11 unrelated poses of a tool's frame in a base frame.
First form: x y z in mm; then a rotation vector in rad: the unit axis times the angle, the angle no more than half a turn.
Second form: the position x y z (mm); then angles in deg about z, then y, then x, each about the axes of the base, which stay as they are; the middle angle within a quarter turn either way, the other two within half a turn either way. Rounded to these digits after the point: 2 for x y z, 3 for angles.
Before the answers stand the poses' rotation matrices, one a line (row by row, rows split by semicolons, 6 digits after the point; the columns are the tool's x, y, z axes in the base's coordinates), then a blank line. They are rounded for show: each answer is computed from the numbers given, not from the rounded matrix.
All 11 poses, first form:
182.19, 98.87, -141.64, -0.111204, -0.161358, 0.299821
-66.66, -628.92, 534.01, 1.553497, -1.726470, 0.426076
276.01, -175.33, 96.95, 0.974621, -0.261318, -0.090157
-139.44, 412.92, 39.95, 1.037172, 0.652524, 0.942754
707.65, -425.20, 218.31, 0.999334, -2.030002, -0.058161
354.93, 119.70, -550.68, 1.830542, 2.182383, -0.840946
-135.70, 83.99, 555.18, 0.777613, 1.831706, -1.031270
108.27, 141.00, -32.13, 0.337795, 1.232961, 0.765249
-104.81, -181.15, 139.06, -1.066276, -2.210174, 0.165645
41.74, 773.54, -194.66, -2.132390, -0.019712, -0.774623
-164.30, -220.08, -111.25, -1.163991, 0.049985, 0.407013
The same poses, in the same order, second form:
0.942653 -0.284575 -0.174423; 0.302327 0.949415 0.084910; 0.141437 -0.132773 0.981003
0.029771 -0.949847 -0.311295; -0.695959 0.203843 -0.688541; 0.717464 0.237147 -0.654986
0.964950 -0.041310 -0.259161; -0.192326 0.560584 -0.805454; 0.178555 0.827067 0.532991
0.463641 -0.333460 0.820878; 0.885725 0.198460 -0.419648; -0.022976 0.921639 0.387368
-0.319123 -0.629073 -0.708822; -0.668624 0.679502 -0.302026; 0.671642 0.377552 -0.637458
-0.231130 0.947491 -0.220996; 0.850793 0.086649 -0.518309; -0.471944 -0.307818 -0.826146
-0.426196 0.820252 0.381502; 0.099218 0.461561 -0.881542; -0.899173 -0.337858 -0.278099
0.128023 -0.339473 0.931863; 0.684395 0.710261 0.164720; -0.717784 0.616674 0.323264
-0.442423 0.649539 -0.618353; 0.734452 0.658097 0.165797; 0.514628 -0.380798 -0.768213
0.808388 0.274983 0.520474; -0.248155 -0.642576 0.724924; 0.533786 -0.715178 -0.451212
0.926065 -0.336867 -0.170072; 0.285704 0.331458 0.899171; -0.246529 -0.881281 0.403196

182.19, 98.87, -141.64, 16.798, -10.045, -4.947
-66.66, -628.92, 534.01, 88.205, -18.137, 133.569
276.01, -175.33, 96.95, 2.451, -15.020, 56.506
-139.44, 412.92, 39.95, 35.724, 55.173, 47.291
707.65, -425.20, 218.31, 116.898, -45.139, 154.649
354.93, 119.70, -550.68, -103.709, -12.768, 147.897
-135.70, 83.99, 555.18, -117.456, 22.427, 107.509
108.27, 141.00, -32.13, 69.337, 68.727, -27.001
-104.81, -181.15, 139.06, -124.260, -38.196, -167.821
41.74, 773.54, -194.66, -18.786, 31.364, -121.899
-164.30, -220.08, -111.25, 19.989, -9.792, -65.848

